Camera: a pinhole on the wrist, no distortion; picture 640 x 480 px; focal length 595.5 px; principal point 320.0 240.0 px. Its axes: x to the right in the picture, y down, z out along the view. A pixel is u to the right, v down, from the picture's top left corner.
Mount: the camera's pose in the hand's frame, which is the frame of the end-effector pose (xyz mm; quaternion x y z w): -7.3 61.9 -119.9 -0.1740 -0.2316 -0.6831 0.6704
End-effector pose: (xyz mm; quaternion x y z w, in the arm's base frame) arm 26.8 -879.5 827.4 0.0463 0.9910 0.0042 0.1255
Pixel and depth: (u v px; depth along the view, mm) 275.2 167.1 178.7
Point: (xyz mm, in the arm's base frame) 87.3 -712.9 822.1
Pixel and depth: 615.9 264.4 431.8
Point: 155.8 -763.8 490.0
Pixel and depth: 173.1 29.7 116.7
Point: 83.6 -735.3 884.9
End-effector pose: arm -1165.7 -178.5 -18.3 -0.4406 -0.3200 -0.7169 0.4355
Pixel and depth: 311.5 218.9 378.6
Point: -838.4 -115.2 36.4
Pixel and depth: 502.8 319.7 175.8
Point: -1042.6 -177.3 14.9
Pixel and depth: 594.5 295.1 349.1
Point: -963.4 -5.5 90.7
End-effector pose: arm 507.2 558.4 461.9 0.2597 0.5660 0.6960 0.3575
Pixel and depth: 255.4 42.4 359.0
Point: 652.8 497.9 784.9
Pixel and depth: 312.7 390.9 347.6
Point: 554.7 680.5 748.9
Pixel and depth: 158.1 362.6 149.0
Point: 450.5 541.7 630.9
